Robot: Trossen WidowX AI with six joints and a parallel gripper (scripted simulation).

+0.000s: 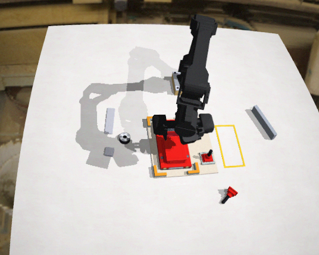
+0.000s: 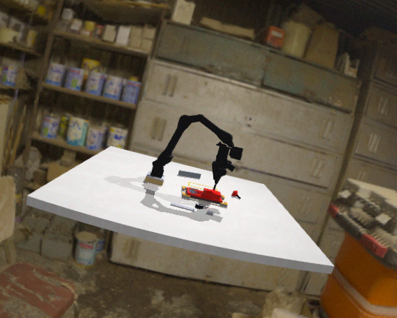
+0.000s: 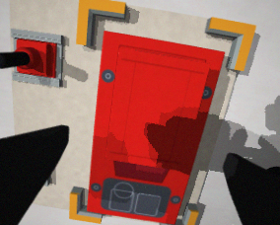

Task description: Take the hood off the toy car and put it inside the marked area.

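The red hood is 60 mm below my gripper tip. Round my gripper tip: black-and-silver wheel 160 mm to the right, 100 mm below, 100 mm behind; then small grey square 220 mm to the right, 100 mm below, 50 mm behind.
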